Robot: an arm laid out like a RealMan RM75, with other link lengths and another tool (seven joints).
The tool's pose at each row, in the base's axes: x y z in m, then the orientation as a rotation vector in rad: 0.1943 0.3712 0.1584 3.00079 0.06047 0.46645; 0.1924 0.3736 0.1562 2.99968 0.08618 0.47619; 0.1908 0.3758 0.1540 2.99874 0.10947 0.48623; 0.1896 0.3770 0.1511 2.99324 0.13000 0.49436; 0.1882 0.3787 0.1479 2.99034 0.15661 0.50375; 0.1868 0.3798 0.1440 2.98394 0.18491 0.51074; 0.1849 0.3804 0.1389 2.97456 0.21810 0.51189; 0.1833 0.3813 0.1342 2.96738 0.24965 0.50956; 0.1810 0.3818 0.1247 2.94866 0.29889 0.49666; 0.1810 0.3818 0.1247 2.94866 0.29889 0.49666; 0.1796 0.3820 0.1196 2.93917 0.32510 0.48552; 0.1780 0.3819 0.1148 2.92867 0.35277 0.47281; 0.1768 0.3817 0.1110 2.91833 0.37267 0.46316; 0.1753 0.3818 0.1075 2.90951 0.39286 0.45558; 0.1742 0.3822 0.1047 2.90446 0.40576 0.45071; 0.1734 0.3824 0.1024 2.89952 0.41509 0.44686
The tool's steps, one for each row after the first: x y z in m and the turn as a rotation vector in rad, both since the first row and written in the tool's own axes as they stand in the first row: -0.0023 -0.0027 0.0013 0.00341 0.00733 -0.01620; -0.0044 -0.0051 0.0027 0.00694 0.01475 -0.03075; -0.0063 -0.0067 0.0049 0.00557 0.02124 -0.04439; -0.0085 -0.0087 0.0074 0.00798 0.02854 -0.06139; -0.0110 -0.0103 0.0105 0.00716 0.03466 -0.08023; -0.0143 -0.0115 0.0147 0.00370 0.03745 -0.10312; -0.0172 -0.0129 0.0186 0.00192 0.03771 -0.12479; -0.0222 -0.0145 0.0269 -0.00877 0.03276 -0.16080; -0.0222 -0.0145 0.0269 -0.00877 0.03276 -0.16080; -0.0251 -0.0153 0.0312 -0.01424 0.02724 -0.18024; -0.0280 -0.0158 0.0353 -0.02032 0.02080 -0.20097; -0.0303 -0.0160 0.0386 -0.02725 0.01606 -0.21657; -0.0328 -0.0165 0.0414 -0.03220 0.01256 -0.23192; -0.0347 -0.0172 0.0437 -0.03473 0.01024 -0.24161; -0.0361 -0.0177 0.0456 -0.03779 0.00845 -0.24895
